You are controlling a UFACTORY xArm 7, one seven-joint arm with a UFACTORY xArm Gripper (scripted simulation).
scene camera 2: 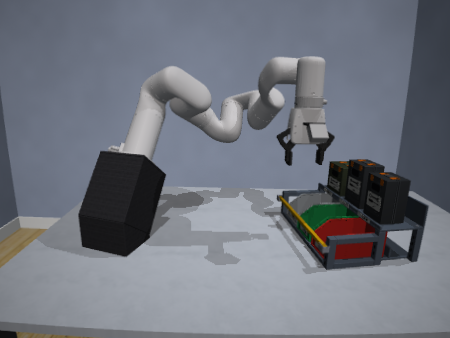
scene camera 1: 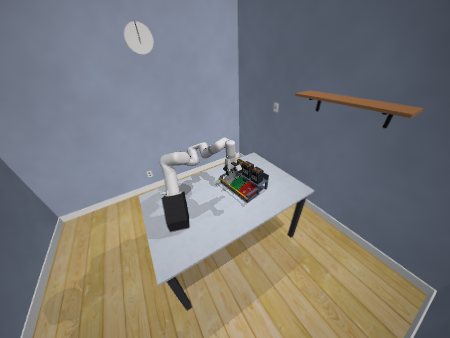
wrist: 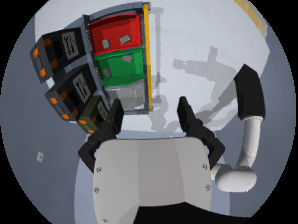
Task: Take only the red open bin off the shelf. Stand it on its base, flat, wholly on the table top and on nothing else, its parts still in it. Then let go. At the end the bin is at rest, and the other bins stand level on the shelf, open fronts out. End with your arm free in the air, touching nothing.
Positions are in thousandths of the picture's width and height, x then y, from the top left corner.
Scene:
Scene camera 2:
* my gripper: 674, 487
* green bin: 701, 635
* red bin: 772, 670
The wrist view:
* my gripper: 505, 467
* green bin: 414, 328
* red bin: 381, 127
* grey bin: 441, 440

